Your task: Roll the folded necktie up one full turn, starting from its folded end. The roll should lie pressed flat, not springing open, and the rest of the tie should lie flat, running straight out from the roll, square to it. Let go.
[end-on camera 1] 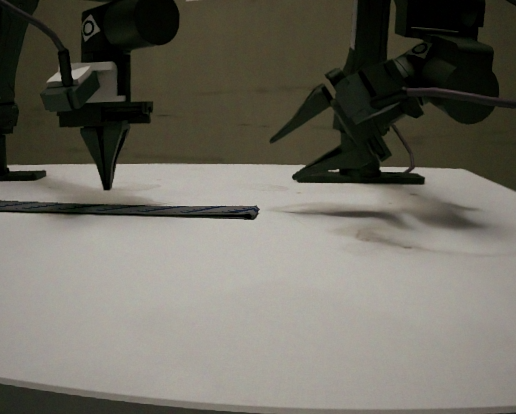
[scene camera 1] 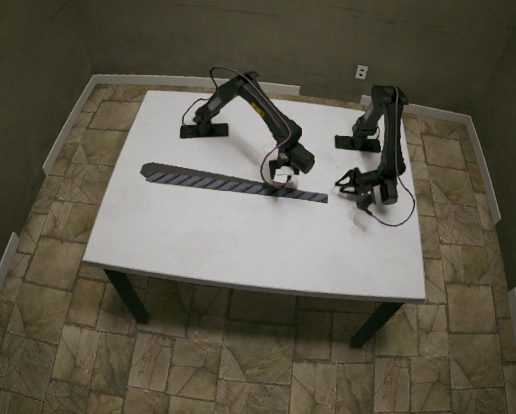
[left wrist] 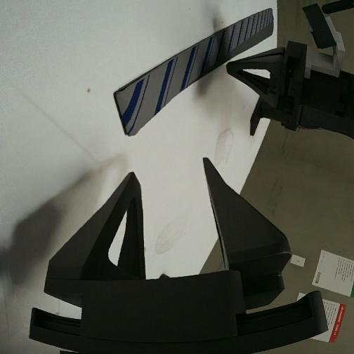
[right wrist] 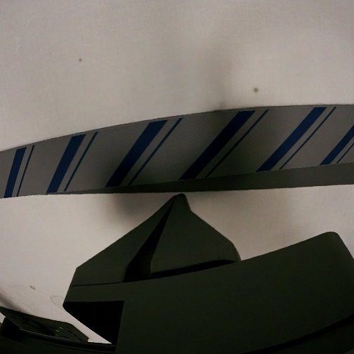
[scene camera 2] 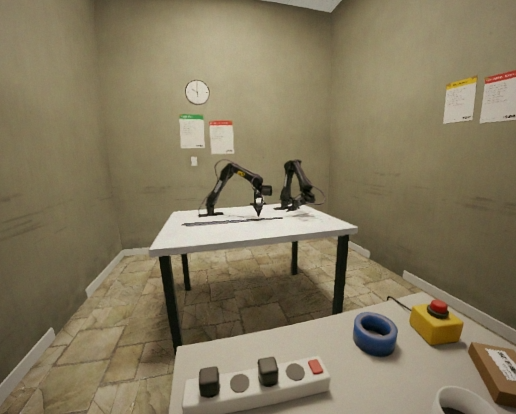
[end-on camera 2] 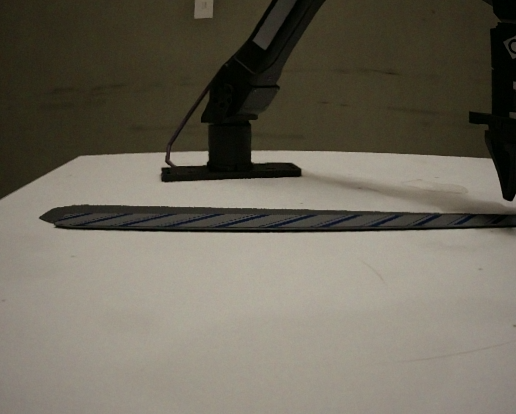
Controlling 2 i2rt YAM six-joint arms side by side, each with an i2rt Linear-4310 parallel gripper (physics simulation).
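Observation:
The grey necktie (scene camera 1: 215, 184) (scene camera 2: 225, 222) (end-on camera 2: 250, 220) (right wrist: 215, 145) with blue stripes lies flat and straight. Its folded end (scene camera 1: 322, 198) (end-on camera 1: 254, 213) (left wrist: 125, 112) is the narrow end at the right in scene camera 1; no roll shows. My left gripper (scene camera 1: 338, 188) (end-on camera 1: 282, 159) (left wrist: 169, 171) is partly open and empty, tilted low beyond that end, with one finger above the other. My right gripper (end-on camera 1: 107, 189) (end-on camera 2: 509, 199) (left wrist: 226, 67) (right wrist: 181, 203) is shut and empty, pointing down close by the tie's far long edge, some way in from the folded end. Whether it touches is unclear.
The white table (scene camera 1: 225, 240) carries both arm bases, the right arm's base (scene camera 1: 204, 131) and the left arm's base (scene camera 1: 357, 143), behind the tie. A separate table in scene camera 2 holds a power strip (scene camera 2: 255, 385), a blue ring (scene camera 2: 375, 345) and a yellow button box (scene camera 2: 436, 325).

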